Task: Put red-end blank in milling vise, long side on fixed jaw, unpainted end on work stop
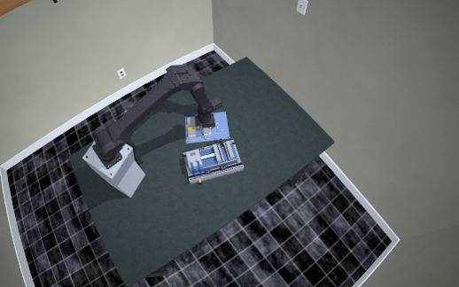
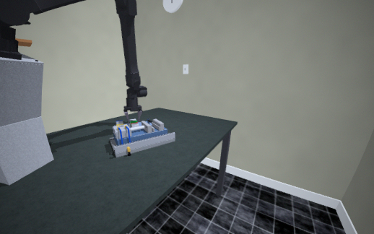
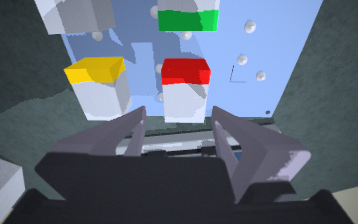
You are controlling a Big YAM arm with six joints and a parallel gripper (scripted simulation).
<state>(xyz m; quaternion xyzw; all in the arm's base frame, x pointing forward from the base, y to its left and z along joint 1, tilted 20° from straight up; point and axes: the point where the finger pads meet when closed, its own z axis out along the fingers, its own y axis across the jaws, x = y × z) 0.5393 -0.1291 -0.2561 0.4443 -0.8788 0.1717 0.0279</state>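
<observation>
Now: the blue plate 60 mm below my hand, 40 mm to the left of it and 30 mm ahead of it. From my hand the other things lie so: yellow-ended blank: 60 mm behind, 50 mm to the left, 40 mm below; then green-ended blank: 70 mm to the left, 60 mm ahead, 40 mm below; then blue-ended blank: 130 mm to the left, 40 mm below, 10 mm behind.
</observation>
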